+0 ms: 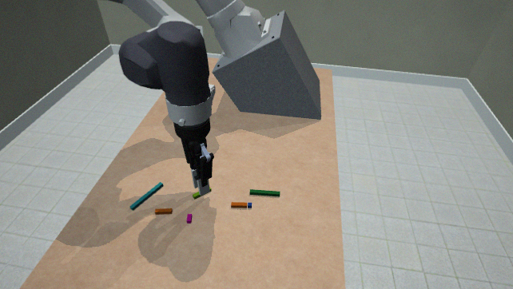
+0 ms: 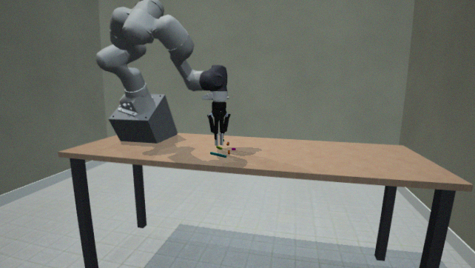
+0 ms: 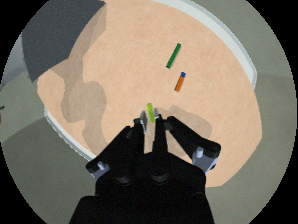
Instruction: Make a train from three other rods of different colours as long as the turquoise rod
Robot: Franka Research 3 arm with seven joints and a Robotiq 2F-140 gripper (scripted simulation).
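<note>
My hand is 5 cm above the lime rod. The rest, counted from my hand: blue rod: 13 cm to the left, 5 cm below; then magenta rod: 8 cm ahead, 5 cm below; then turquoise rod: 5 cm ahead, 13 cm to the right, 5 cm below.
</note>
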